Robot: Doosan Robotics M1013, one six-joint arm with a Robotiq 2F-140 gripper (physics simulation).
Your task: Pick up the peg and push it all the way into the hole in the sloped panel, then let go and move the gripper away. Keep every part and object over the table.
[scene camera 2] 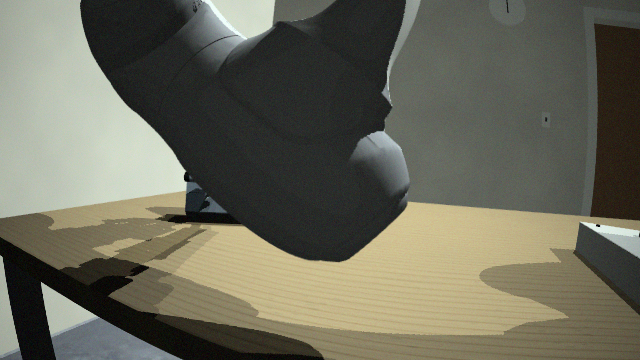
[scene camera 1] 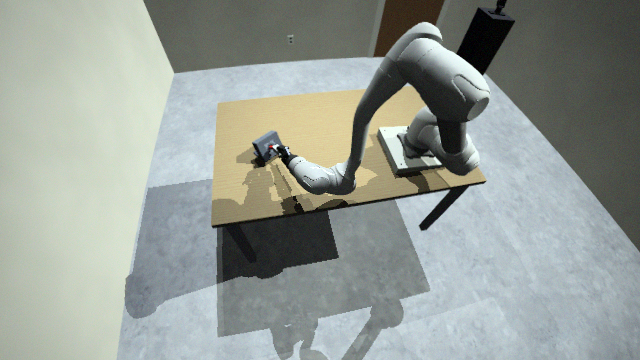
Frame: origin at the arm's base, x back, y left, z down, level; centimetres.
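Where they show: gripper, between the fingertips: (scene camera 1: 275, 147); arm's base, origin of its link: (scene camera 1: 415, 145).
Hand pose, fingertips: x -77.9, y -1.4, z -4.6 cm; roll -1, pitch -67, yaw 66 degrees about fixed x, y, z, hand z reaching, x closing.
Note:
Things, the pixels of their top centre, and the offset from my fingertips. Level surfaces: height alone.
- blue-grey sloped panel, centre of its top: (scene camera 2: 222, 154) (scene camera 1: 266, 137) dx -4.2, dy -4.9, dz -3.2 cm
- wooden table, height of its surface: dz +8.4 cm
- peg, centre of its top: (scene camera 1: 275, 145) dx +0.0, dy +0.5, dz -2.3 cm
The blue-grey sloped panel (scene camera 1: 270, 137) (scene camera 2: 195, 201) stands on the left part of the wooden table (scene camera 1: 320, 112) (scene camera 2: 450, 280). In scene camera 1 the peg (scene camera 1: 271, 147) shows as a small red and white piece in front of the panel's face. My gripper (scene camera 1: 278, 149) is shut on the peg, close to the panel's face, with the arm reaching in from the right. Whether the peg's tip is in the hole is too small to tell. The hole is hidden or too small to make out. In scene camera 2 the arm hides the peg and the fingers.
The arm's white base plate (scene camera 1: 395, 152) (scene camera 2: 607, 260) is on the right part of the table. The arm's wrist hangs low over the table between the panel and the base. The table's front edge runs below the wrist in scene camera 1.

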